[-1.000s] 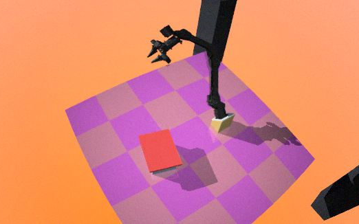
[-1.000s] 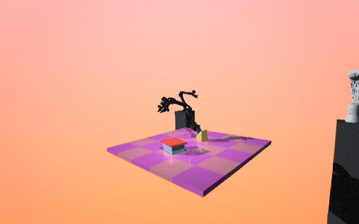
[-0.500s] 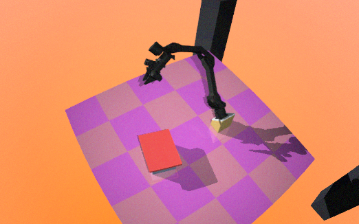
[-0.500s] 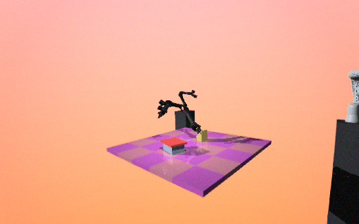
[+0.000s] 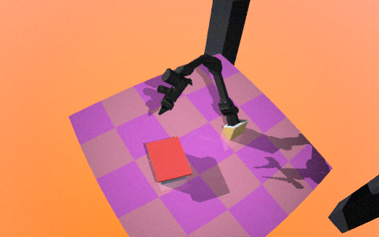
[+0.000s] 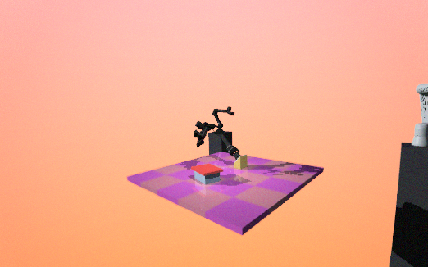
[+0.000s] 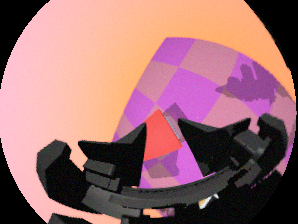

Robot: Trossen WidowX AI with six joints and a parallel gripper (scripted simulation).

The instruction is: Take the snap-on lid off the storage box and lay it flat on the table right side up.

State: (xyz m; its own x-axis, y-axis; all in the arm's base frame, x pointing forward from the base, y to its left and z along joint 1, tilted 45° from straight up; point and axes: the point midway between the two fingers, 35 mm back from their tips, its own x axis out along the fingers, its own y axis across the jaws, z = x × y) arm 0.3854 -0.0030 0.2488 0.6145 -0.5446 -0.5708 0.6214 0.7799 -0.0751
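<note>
The red lid is 5 cm ahead of my gripper tip, 16 cm to the left of it and 16 cm below it. Also, from my gripper tip: storage box: 5 cm ahead, 16 cm to the left, 21 cm below.
</note>
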